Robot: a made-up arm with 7 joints. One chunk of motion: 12 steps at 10 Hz.
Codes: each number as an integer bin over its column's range. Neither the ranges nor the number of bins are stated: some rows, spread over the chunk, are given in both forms.
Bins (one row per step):
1: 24 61 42 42 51 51
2: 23 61 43 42 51 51
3: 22 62 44 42 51 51
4: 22 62 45 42 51 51
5: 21 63 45 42 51 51
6: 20 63 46 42 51 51
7: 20 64 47 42 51 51
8: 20 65 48 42 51 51
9: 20 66 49 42 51 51
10: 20 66 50 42 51 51
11: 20 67 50 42 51 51
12: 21 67 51 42 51 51
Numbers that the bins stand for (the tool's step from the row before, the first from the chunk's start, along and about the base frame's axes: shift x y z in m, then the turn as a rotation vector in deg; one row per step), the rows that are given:
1: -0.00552 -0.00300 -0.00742 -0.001 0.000 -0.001
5: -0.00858 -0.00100 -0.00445 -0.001 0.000 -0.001
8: -0.00960 0.00100 -0.00148 -0.001 0.000 -0.001
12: -0.00858 0.00300 0.00148 -0.001 0.000 -0.001
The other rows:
2: -0.00654 -0.00300 -0.00643 -0.001 0.000 -0.001
3: -0.00756 -0.00200 -0.00544 -0.001 0.000 -0.001
4: -0.00756 -0.00200 -0.00445 -0.001 0.000 -0.001
6: -0.00960 -0.00100 -0.00346 -0.001 0.000 -0.001
7: -0.00960 0.00000 -0.00247 -0.001 0.000 -0.001
9: -0.00960 0.00200 -0.00049 -0.001 0.000 -0.001
10: -0.00960 0.00200 0.00049 -0.001 0.000 -0.001
11: -0.00960 0.00300 0.00049 -0.001 0.000 -0.001

